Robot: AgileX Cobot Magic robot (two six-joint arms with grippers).
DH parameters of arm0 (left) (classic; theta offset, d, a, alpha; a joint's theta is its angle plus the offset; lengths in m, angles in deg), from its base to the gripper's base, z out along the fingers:
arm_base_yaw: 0 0.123 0 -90
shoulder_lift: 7.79 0 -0.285 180
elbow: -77.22 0 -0.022 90
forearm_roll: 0 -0.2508 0 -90
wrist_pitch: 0 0 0.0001 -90
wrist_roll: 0 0.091 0 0
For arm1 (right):
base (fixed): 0 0 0 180
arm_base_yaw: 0 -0.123 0 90
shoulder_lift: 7.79 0 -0.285 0
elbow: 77.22 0 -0.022 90
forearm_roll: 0 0.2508 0 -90
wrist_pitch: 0 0 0.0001 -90
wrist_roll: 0 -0.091 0 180
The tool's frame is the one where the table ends.
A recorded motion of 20 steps. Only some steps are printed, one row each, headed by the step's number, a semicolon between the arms.
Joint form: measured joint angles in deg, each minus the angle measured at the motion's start. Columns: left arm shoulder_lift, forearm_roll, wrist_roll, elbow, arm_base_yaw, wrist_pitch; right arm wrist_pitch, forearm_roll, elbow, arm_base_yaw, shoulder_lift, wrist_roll.
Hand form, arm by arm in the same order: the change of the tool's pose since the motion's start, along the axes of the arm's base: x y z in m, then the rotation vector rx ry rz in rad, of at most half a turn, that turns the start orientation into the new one. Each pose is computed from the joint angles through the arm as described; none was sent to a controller.
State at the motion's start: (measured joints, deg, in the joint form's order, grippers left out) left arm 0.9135 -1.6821 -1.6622 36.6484 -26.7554 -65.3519; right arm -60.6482 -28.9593 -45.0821 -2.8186 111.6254 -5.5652
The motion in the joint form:
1: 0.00 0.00 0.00 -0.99 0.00 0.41; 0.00 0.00 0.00 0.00 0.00 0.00
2: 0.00 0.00 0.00 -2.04 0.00 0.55; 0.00 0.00 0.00 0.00 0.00 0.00
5: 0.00 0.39 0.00 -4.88 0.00 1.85; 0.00 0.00 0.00 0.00 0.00 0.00
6: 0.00 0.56 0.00 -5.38 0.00 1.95; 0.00 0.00 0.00 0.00 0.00 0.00
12: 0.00 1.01 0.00 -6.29 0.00 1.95; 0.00 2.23 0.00 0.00 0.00 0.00
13: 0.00 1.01 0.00 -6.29 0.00 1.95; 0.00 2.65 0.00 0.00 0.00 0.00
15: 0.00 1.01 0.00 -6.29 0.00 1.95; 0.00 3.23 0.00 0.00 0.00 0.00
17: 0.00 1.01 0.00 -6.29 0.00 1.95; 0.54 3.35 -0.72 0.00 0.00 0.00
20: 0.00 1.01 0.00 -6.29 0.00 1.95; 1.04 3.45 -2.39 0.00 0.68 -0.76
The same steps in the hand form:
1: 0.0024 -0.0012 -0.0039 0.0047 0.0090 -0.0002; 0.0000 0.0000 0.0000 0.0000 0.0000 0.0000
2: 0.0047 -0.0024 -0.0085 0.0119 0.0231 -0.0002; 0.0000 0.0000 0.0000 0.0000 0.0000 0.0000
5: 0.0110 -0.0062 -0.0199 0.0195 0.0494 -0.0049; 0.0000 0.0000 0.0000 0.0000 0.0000 0.0000
6: 0.0119 -0.0069 -0.0222 0.0205 0.0567 -0.0067; 0.0000 0.0000 0.0000 0.0000 0.0000 0.0000
12: 0.0133 -0.0083 -0.0265 0.0220 0.0737 -0.0113; 0.0014 -0.0027 0.0007 0.0185 0.0009 -0.0342
13: 0.0133 -0.0083 -0.0265 0.0220 0.0737 -0.0113; 0.0017 -0.0032 0.0008 0.0220 0.0011 -0.0407
15: 0.0133 -0.0083 -0.0265 0.0220 0.0737 -0.0113; 0.0020 -0.0039 0.0010 0.0268 0.0013 -0.0496
17: 0.0133 -0.0083 -0.0265 0.0220 0.0737 -0.0113; 0.0048 -0.0041 0.0030 0.0246 -0.0030 -0.0533
20: 0.0133 -0.0083 -0.0265 0.0220 0.0737 -0.0113; 0.0115 -0.0040 0.0045 0.0347 -0.0067 -0.0573

